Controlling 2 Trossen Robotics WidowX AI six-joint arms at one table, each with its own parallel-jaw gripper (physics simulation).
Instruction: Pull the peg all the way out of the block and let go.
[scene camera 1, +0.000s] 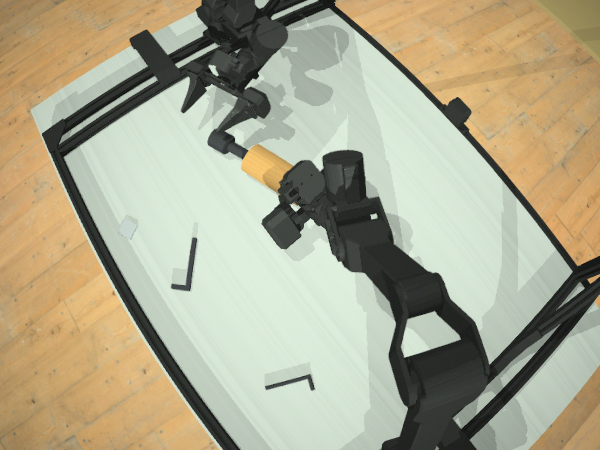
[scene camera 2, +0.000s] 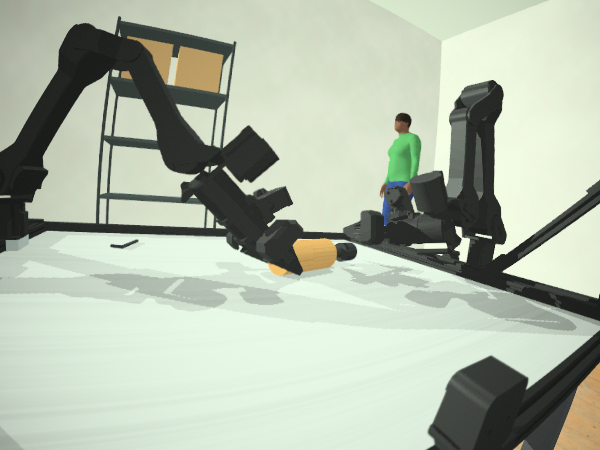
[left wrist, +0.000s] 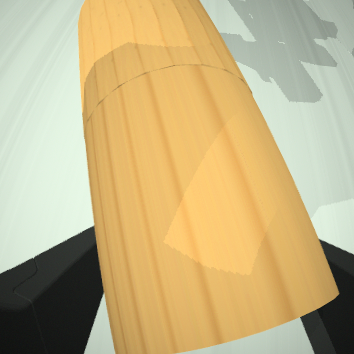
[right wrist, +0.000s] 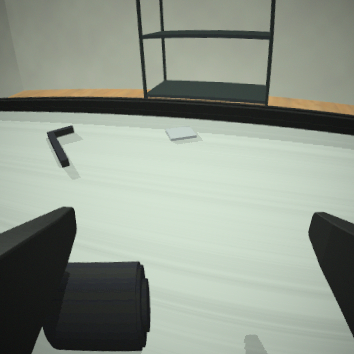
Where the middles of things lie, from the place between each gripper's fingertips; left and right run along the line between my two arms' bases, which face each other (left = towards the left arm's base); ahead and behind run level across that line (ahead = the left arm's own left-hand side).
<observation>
Right now my right hand is 5 cm past the dark peg (right wrist: 106, 299), 6 cm to the right of it and 4 cm above it. Also, from my right hand: wooden block (scene camera 1: 260, 163) (11 cm behind, 14 cm to the left, 4 cm below).
Right now the wooden block is 20 mm to the right of my left hand, 20 mm ahead of it and 20 mm above it. From my left hand the other things lie so: dark peg: 90 mm to the right, 80 mm ahead, 20 mm above.
</observation>
